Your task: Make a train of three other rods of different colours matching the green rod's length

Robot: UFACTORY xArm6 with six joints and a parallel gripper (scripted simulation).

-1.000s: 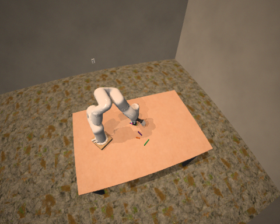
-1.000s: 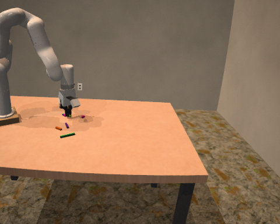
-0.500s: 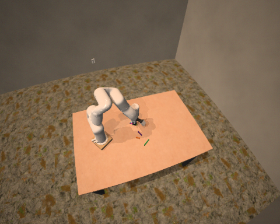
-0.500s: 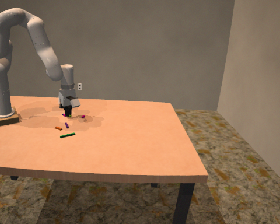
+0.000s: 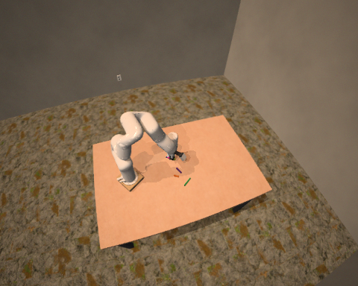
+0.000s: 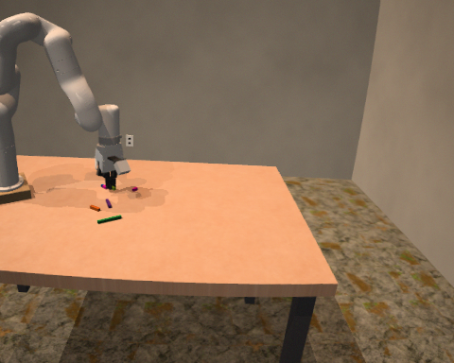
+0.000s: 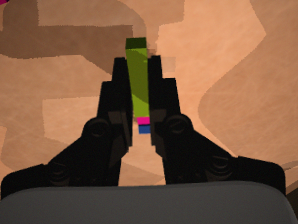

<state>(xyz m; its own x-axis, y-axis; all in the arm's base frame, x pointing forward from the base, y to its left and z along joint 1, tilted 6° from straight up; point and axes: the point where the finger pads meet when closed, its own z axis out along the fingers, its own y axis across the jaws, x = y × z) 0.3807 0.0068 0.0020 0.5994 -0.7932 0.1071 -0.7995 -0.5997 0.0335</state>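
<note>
The blue rod lies 30 mm behind my hand, 40 mm to the left of it and 30 mm below it. Round my hand: orange rod (50 mm behind, 150 mm to the right, 30 mm below); then lime rod (20 mm below); then purple rod (10 mm behind, 120 mm to the right, 30 mm below).
</note>
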